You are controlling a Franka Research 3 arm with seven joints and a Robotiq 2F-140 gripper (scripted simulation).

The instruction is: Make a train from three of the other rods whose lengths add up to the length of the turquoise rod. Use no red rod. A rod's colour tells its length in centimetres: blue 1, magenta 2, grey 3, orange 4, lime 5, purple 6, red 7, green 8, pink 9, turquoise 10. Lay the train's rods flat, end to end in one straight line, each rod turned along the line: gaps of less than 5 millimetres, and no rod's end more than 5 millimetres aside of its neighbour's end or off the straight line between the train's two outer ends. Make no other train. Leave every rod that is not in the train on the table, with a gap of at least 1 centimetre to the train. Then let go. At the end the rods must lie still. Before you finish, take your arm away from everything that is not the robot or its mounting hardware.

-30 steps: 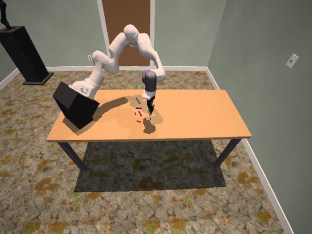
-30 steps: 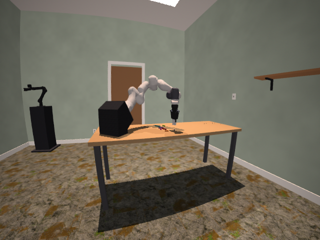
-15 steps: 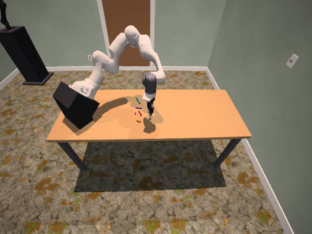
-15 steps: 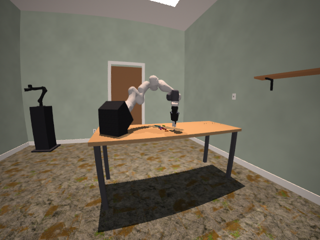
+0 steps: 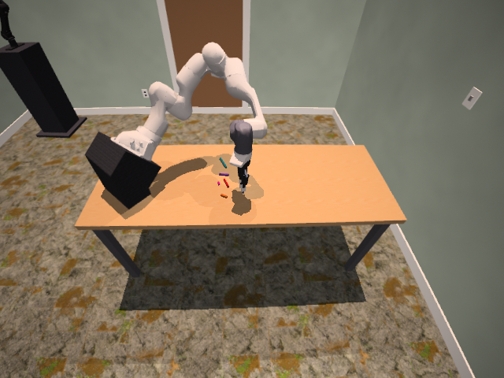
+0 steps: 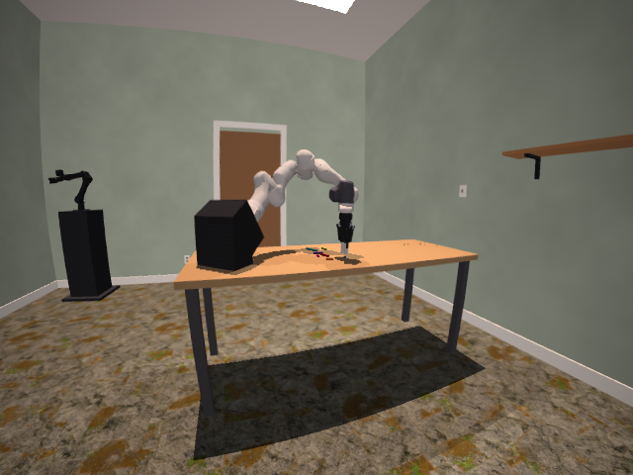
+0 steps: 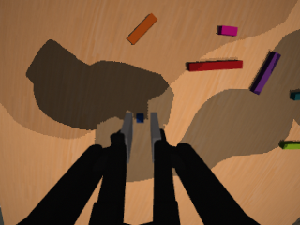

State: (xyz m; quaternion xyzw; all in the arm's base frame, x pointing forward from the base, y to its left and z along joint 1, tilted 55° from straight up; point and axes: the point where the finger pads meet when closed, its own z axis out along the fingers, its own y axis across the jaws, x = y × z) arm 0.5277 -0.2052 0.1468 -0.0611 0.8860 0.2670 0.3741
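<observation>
My hand is 50 mm above the blue rod. Also, from my hand: magenta rod (140 mm behind, 50 mm to the left, 50 mm below); red rod (100 mm behind, 60 mm to the left, 50 mm below); orange rod (100 mm behind, 40 mm to the right, 50 mm below).
</observation>
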